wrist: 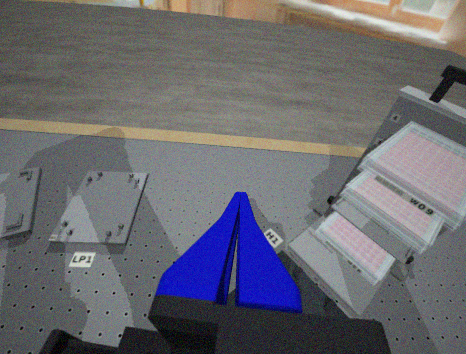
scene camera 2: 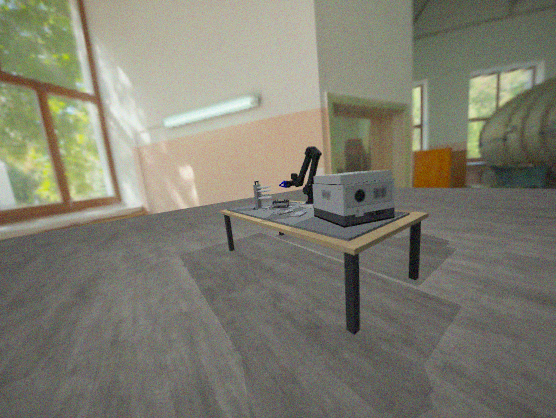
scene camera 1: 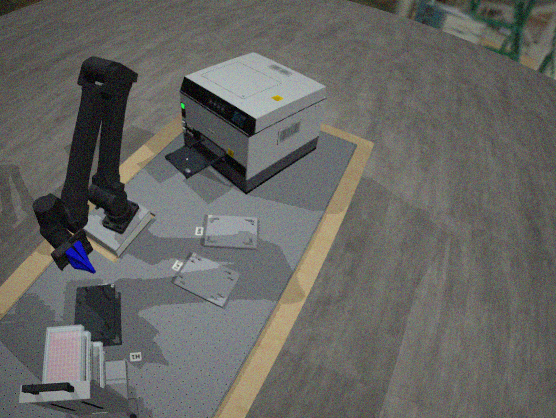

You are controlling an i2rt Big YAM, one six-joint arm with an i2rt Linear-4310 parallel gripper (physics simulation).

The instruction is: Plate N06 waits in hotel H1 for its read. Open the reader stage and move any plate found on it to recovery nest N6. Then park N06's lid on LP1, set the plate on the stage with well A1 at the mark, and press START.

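Frame: origin at the arm's base, x ahead, y left, z up, level; metres.
Seen in the pictures: gripper, fingertip midpoint: (wrist: 240, 198) (scene camera 2: 279, 185) (scene camera 1: 94, 271); arm's base, link origin: (scene camera 2: 312, 202) (scene camera 1: 121, 216).
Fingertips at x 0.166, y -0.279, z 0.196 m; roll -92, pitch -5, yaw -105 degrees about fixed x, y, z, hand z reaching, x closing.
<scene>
Pixels of each thing's top centre, then the offset from my fingertips to it. "pt": a spot on its surface instead.
- upper plate, top centre: (wrist: 433, 157) (scene camera 1: 62, 354) 0.038 m ahead, 0.199 m right, 0.002 m down
- lower plate, top centre: (wrist: 371, 224) 0.038 m ahead, 0.199 m right, 0.116 m down
- reader, top centre: (scene camera 1: 254, 79) (scene camera 2: 349, 173) 0.104 m ahead, 0.816 m left, 0.077 m up
- LP1 pad, top centre: (wrist: 102, 198) (scene camera 1: 206, 276) 0.190 m ahead, 0.192 m left, 0.215 m down
- grey corner-stopped nest, top centre: (scene camera 1: 231, 229) (scene camera 2: 296, 212) 0.197 m ahead, 0.379 m left, 0.217 m down
- black flat fixture, top centre: (wrist: 277, 326) (scene camera 1: 92, 309) (scene camera 2: 280, 199) 0.049 m back, 0.051 m right, 0.159 m down
- black top handle, surface spot: (wrist: 440, 87) pt 0.109 m ahead, 0.243 m right, 0.039 m up
My gripper (scene camera 1: 93, 270) (scene camera 2: 281, 184) (wrist: 240, 198) is shut, with nothing between its blue fingers, above the mat near hotel H1. The hotel (scene camera 1: 55, 396) (scene camera 2: 256, 195) (wrist: 411, 107) holds stacked plates: an upper plate (wrist: 425, 165) with a W09 label on its front, one below it, and a lower plate (wrist: 355, 247) whose label is unreadable. The reader (scene camera 1: 215, 125) (scene camera 2: 355, 197) has its stage (scene camera 1: 187, 162) out, and no plate shows on it. The LP1 pad (scene camera 1: 207, 280) (wrist: 100, 210) has small pegs and bears no lid. START cannot be made out.
A grey corner-stopped nest (scene camera 1: 231, 232) (wrist: 20, 200) lies beside LP1; its label is unreadable. A black flat fixture (scene camera 1: 97, 312) lies between the arm base (scene camera 1: 120, 245) and the hotel. The hotel has a black top handle (scene camera 1: 47, 387) (wrist: 440, 87). The table has a wooden edge (scene camera 1: 310, 265).
</scene>
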